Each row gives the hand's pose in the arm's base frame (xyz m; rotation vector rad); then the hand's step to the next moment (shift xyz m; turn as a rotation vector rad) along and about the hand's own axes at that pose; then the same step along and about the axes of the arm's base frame.
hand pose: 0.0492 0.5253 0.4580 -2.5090 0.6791 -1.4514
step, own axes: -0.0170 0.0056 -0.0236 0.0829 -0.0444 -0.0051
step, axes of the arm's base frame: -0.0291 0.0049 -0.0031 0.0442 0.0014 0.0831
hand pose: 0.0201 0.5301 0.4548 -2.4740 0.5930 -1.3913
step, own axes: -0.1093 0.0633 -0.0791 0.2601 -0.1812 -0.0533
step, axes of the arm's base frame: -0.1329 -0.0070 -0.0671 0.1165 0.0411 0.2968
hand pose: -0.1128 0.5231 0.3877 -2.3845 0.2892 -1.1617
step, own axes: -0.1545 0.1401 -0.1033 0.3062 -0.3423 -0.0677
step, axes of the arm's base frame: -0.1746 -0.0955 -0.1206 0.1313 0.1587 0.4161
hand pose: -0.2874 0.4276 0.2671 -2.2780 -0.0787 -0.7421
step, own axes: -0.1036 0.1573 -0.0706 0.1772 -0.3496 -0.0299
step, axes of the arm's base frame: -0.0791 -0.1460 -0.1135 0.0405 0.2091 0.3304
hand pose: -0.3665 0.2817 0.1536 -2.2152 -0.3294 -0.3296
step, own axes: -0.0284 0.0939 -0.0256 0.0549 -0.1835 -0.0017
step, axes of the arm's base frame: 0.0029 -0.0803 -0.0618 -0.0125 0.1162 0.1518
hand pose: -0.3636 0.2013 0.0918 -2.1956 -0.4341 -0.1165
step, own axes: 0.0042 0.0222 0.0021 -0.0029 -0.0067 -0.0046
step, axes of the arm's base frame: 0.0115 -0.0097 -0.0170 -0.0047 -0.0006 0.0072
